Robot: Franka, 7 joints.
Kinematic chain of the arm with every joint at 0, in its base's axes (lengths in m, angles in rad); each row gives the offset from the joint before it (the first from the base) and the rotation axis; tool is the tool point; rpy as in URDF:
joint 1: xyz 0 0 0.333 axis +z
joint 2: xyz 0 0 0 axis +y
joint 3: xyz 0 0 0.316 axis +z
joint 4: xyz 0.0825 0 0 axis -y
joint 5: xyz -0.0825 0 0.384 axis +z
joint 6: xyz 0 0 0 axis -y
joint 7: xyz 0.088 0 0 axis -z
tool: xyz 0 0 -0.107 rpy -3.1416 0 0
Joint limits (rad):
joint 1: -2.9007..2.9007
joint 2: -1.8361..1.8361
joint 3: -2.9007..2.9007
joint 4: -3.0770..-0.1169
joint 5: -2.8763..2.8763
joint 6: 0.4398..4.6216
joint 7: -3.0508..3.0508
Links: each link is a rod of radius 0.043 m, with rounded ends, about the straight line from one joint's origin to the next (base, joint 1, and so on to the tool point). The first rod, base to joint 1, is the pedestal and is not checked.
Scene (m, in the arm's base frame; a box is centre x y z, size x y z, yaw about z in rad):
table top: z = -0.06
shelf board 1: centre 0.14 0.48 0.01 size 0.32 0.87 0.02 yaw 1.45
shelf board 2: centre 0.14 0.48 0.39 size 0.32 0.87 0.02 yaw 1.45
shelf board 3: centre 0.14 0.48 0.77 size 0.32 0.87 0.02 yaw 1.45
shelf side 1: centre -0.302 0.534 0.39 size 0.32 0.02 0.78 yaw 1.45
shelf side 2: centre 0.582 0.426 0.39 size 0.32 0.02 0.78 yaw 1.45
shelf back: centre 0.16 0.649 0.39 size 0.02 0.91 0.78 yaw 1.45
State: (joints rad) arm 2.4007 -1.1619 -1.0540 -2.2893 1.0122 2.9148 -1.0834
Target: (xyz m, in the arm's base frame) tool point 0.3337 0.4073 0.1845
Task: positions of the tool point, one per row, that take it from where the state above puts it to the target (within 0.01 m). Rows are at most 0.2 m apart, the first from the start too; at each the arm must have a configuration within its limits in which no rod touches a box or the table.
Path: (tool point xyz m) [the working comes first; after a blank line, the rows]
Joints at the target: 2.6507 -1.3865 -1.7661 -2.2902 1.0454 2.9908 -1.0834
Straight joint move there: touches shelf board 2.

1: 0.4284 0.2809 0.6160
2: 0.4987 0.1485 0.6722
3: 0.4939 0.1695 0.4799
4: 0.4247 0.1689 0.3082
5: 0.3029 0.1534 0.1845
6: 0.3348 0.2329 0.1934
7: 0.3456 0.3190 0.1942
8: 0.3337 0.4073 0.1845

